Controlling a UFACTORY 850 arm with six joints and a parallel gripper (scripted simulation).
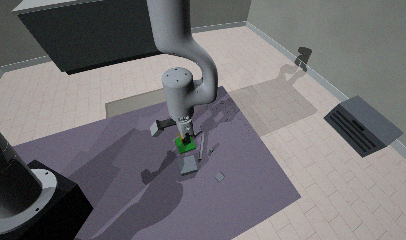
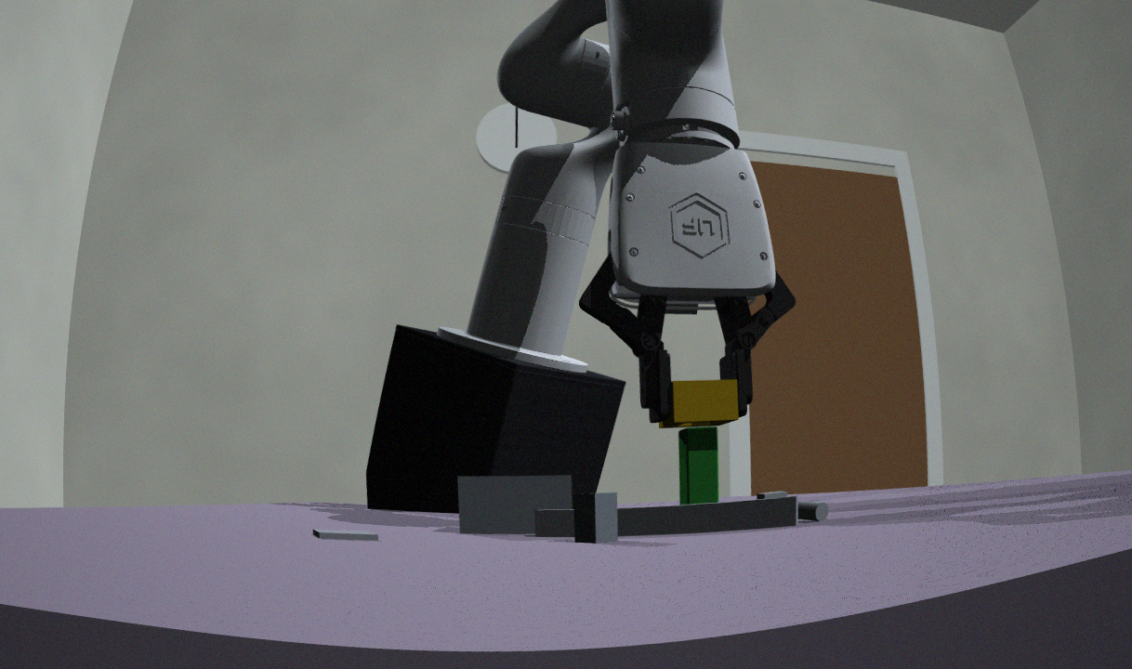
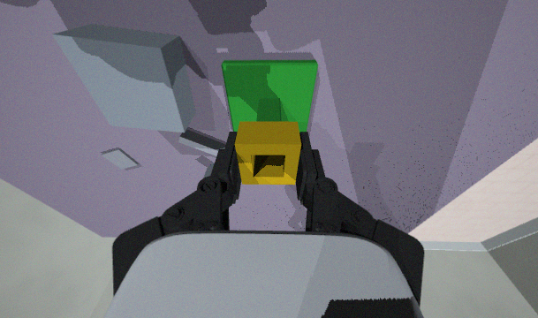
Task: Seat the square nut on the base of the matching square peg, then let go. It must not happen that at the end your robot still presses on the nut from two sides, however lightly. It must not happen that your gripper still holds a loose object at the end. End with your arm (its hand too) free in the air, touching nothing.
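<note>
My gripper is now 80 mm above the bolt, 70 mm short of it and 30 mm to the right of it. Round my hand: grey block (110 mm to the right, 70 mm below, 30 mm behind); long grey bar (80 mm below, 70 mm ahead, 40 mm to the right); thin grey plate (200 mm to the right, 80 mm below, 80 mm ahead).
</note>
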